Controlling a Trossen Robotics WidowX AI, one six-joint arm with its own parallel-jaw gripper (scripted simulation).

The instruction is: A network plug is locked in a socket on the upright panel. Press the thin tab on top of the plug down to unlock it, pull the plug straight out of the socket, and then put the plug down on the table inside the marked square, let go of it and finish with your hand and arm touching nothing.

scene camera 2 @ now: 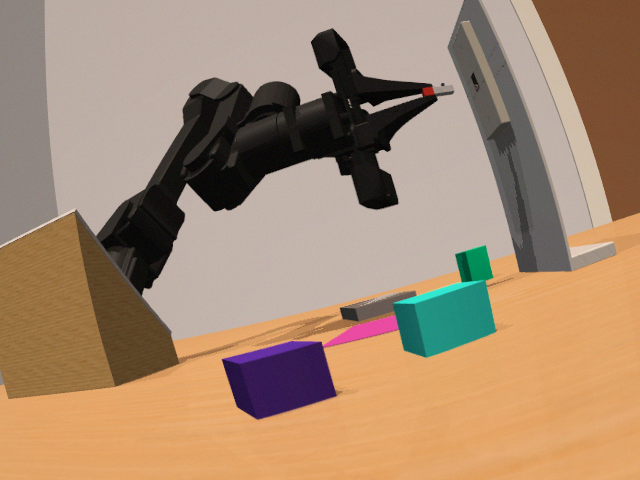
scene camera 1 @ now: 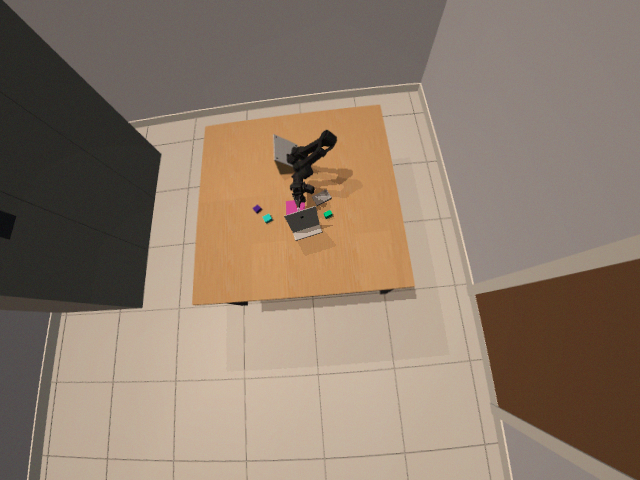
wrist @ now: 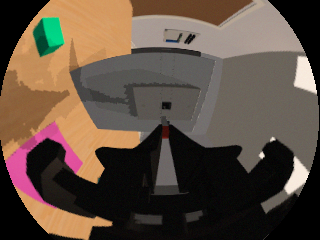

Labels:
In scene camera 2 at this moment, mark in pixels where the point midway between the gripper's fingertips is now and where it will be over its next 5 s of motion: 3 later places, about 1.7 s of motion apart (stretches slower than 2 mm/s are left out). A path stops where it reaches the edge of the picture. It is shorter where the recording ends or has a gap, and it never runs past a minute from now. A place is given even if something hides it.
The gripper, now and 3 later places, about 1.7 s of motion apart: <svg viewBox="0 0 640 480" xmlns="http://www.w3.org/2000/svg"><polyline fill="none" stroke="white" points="434,91 399,75 401,154 398,261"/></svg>

